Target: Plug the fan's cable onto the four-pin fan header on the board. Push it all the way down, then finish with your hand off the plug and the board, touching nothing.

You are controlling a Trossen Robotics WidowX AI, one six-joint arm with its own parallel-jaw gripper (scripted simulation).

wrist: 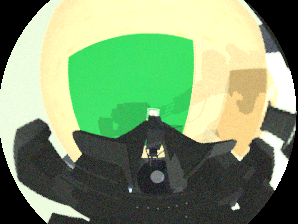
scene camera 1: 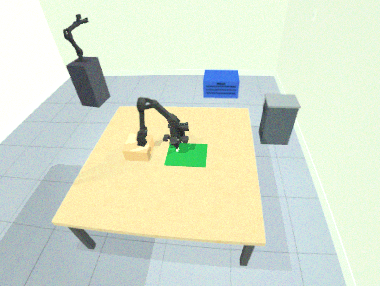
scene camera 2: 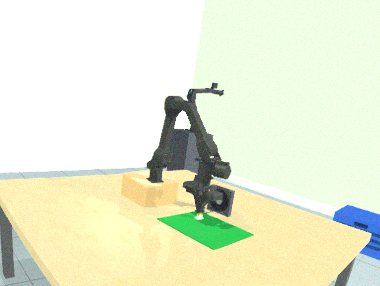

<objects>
same spot on green board: (scene camera 1: 190,155) = (scene camera 2: 209,230)
</objects>
